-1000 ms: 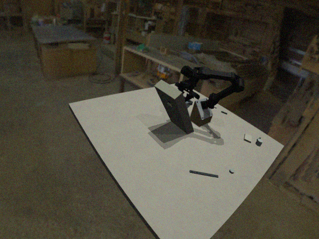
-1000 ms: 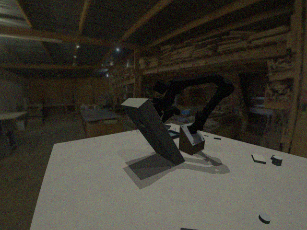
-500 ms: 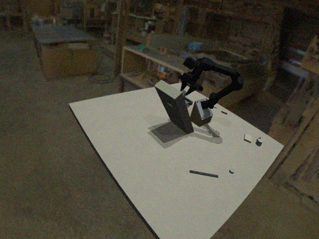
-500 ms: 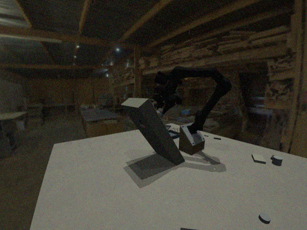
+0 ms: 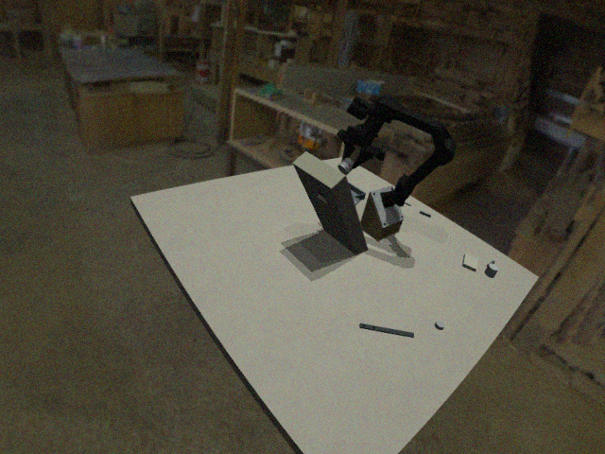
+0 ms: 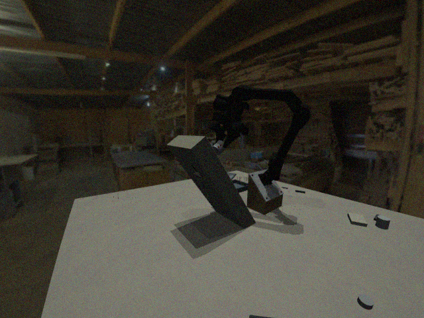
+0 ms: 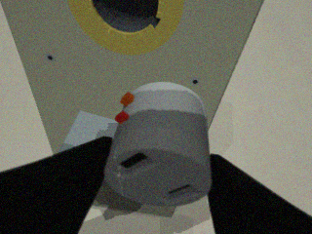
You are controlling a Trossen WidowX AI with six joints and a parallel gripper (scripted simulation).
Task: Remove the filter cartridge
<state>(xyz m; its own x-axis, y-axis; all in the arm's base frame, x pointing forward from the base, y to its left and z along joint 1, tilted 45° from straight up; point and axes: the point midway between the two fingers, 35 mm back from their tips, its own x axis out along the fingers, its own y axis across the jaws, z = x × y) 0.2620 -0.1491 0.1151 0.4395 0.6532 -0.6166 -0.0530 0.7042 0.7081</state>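
The blue-grey tray lies 320 mm behind my gripper tip, 260 mm to the right of it and 300 mm below it. From my gripper tip the other things lie so: round grey filter cartridge: right at my gripper tip.
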